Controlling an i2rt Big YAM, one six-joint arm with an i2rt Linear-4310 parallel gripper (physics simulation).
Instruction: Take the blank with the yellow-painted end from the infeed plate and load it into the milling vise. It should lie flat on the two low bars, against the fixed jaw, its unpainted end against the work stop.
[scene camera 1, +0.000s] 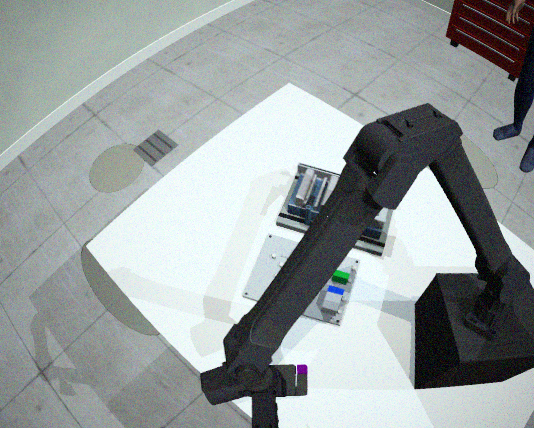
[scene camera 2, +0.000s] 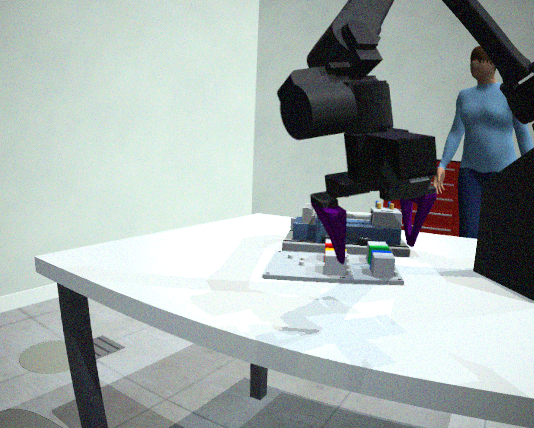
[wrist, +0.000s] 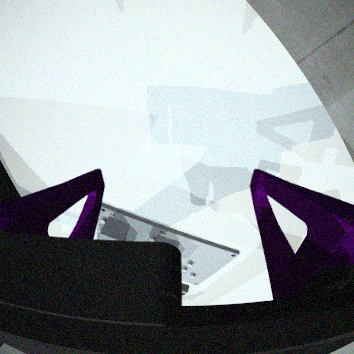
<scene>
my gripper: scene camera 1 278, 383; scene camera 2; wrist
same spot on my gripper: (wrist: 118, 281) = (scene camera 2: 393, 192)
</scene>
